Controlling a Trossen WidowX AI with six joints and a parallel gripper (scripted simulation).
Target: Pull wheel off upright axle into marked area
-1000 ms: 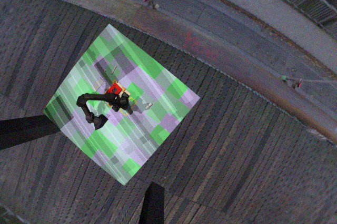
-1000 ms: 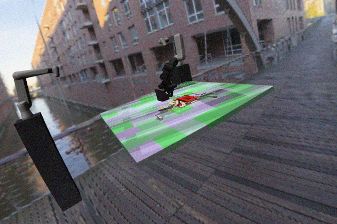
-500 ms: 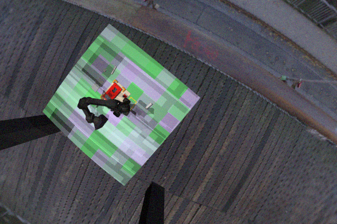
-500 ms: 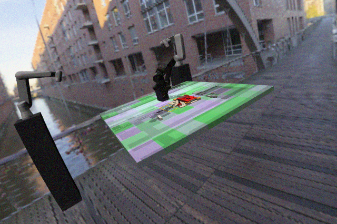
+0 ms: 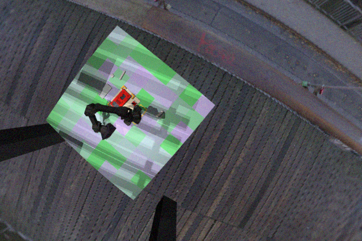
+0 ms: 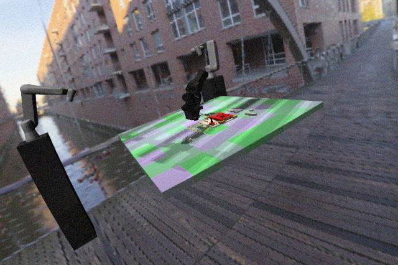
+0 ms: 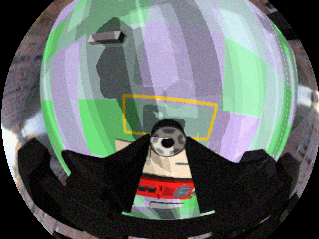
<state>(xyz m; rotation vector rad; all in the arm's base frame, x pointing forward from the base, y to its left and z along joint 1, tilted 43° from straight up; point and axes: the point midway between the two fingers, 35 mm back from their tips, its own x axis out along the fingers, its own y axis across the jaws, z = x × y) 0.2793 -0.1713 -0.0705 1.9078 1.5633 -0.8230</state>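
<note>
My gripper tip is right at the dark round wheel. Also, from my gripper tip: white bar: 110 mm ahead, 170 mm to the right, 70 mm below.
</note>
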